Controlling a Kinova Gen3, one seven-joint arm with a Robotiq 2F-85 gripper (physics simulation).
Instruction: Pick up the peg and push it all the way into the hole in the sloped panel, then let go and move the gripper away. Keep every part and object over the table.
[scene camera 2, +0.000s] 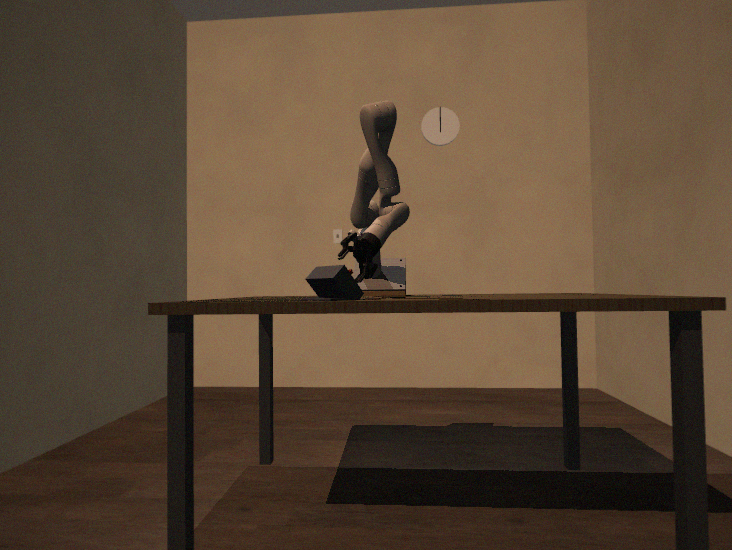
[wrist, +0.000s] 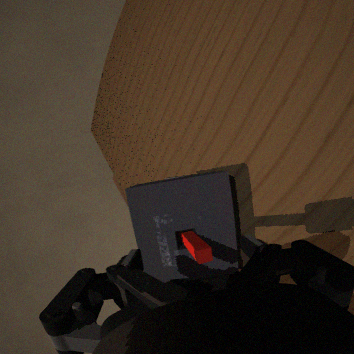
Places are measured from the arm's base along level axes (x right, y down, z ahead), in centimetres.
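Pixels of known places: gripper, fingertip midpoint: (scene camera 2: 348, 270) (wrist: 191, 254).
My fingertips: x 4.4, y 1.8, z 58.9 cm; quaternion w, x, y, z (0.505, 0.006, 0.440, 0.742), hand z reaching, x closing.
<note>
For each thing: its middle in the pictures, then the offset to it from my fingertips. "spot": a spot on its surface instead.
- red peg at the middle of its body: (wrist: 191, 241) (scene camera 2: 343, 277) dy +2.2, dx +1.3, dz +1.6 cm
- sloped dark grey panel at the middle of its body: (wrist: 182, 230) (scene camera 2: 333, 286) dy +4.7, dx +4.0, dz +4.7 cm
- square hole at a spot on its surface: (wrist: 178, 240) spot: dy +2.3, dx +2.6, dz +3.5 cm
The red peg (scene camera 2: 350, 271) (wrist: 198, 248) stands out from the sloped dark grey panel (scene camera 2: 326, 273) (wrist: 175, 202), its far end at the square hole (wrist: 178, 240). A dark strip of the hole shows beside the peg in the wrist view. How deep the peg sits is hidden. A good length of it sticks out towards the gripper. My gripper (scene camera 2: 350, 268) (wrist: 191, 254) is open, with its fingers spread wide on either side of the peg and nothing held between them.
The panel's block stands on the wooden table (scene camera 2: 502, 303) (wrist: 280, 90), near a table edge in the wrist view. A pale upright plate (scene camera 2: 397, 264) shows behind the gripper in the scene view. Shadows fall on the table beside the block.
</note>
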